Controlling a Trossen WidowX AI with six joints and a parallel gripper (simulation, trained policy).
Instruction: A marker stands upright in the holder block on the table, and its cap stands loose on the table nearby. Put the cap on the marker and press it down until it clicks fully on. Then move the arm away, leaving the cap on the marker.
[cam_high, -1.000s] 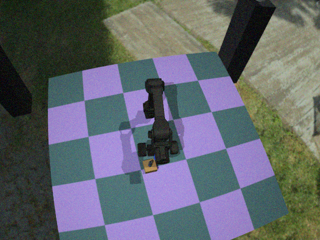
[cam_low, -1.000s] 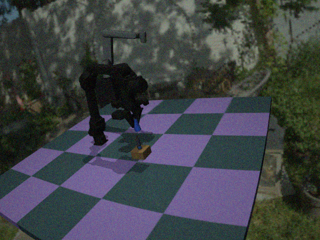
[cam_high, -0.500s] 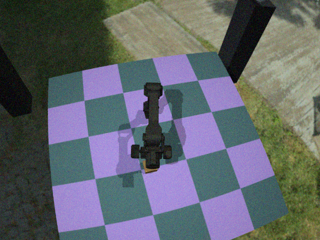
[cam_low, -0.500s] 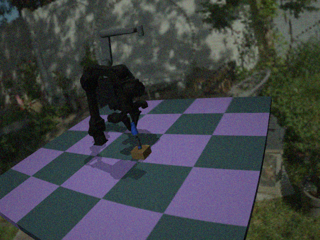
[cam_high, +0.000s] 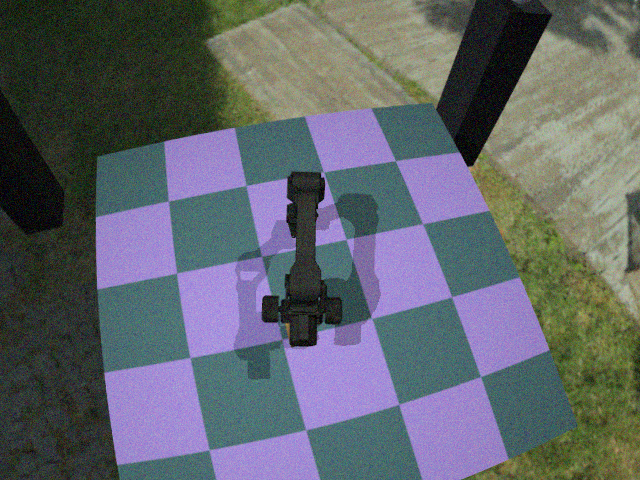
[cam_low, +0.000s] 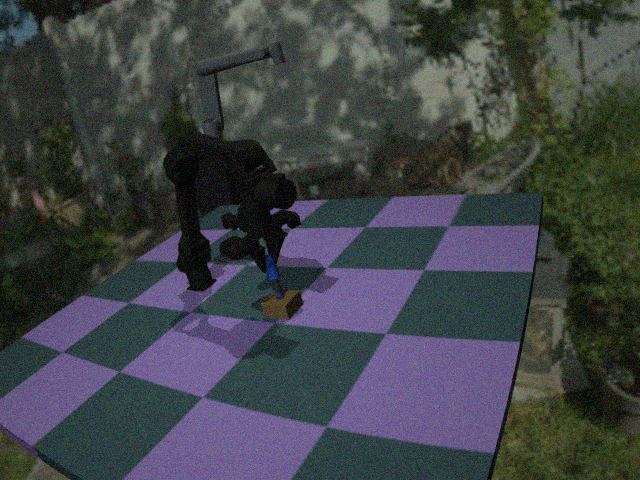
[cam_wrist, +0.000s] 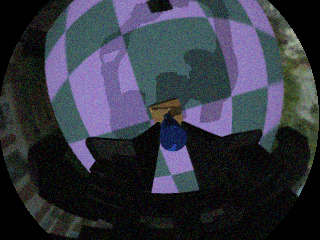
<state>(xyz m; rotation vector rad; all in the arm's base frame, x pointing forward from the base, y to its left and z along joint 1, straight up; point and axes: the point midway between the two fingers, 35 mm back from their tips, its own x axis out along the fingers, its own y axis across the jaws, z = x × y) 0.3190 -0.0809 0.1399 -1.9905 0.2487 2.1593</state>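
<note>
Right now my gripper tip is 1 cm short of the blue cap. From my gripper tip the other things lie so: dark marker 1 cm ahead, 3 cm below; orange holder block 1 cm ahead, 9 cm below.
</note>
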